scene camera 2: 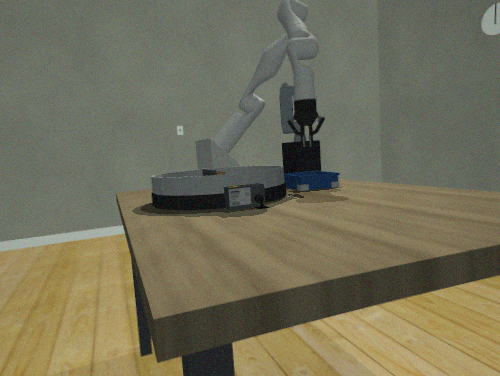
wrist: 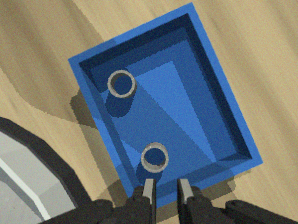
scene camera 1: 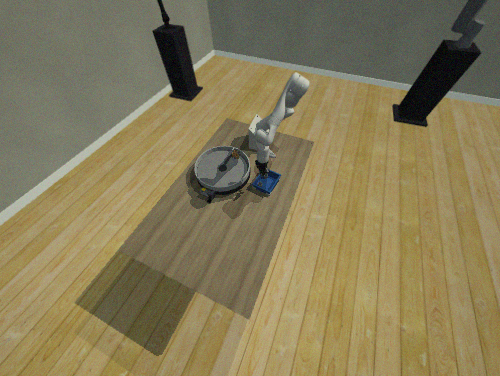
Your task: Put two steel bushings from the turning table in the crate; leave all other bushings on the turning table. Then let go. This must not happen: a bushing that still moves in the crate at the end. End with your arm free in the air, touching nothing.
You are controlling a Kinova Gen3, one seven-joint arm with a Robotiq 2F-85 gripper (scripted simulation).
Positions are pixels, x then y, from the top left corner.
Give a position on a blue crate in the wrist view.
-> At 183, 100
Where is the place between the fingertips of my gripper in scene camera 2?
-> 307, 146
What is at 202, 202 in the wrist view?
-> My gripper.
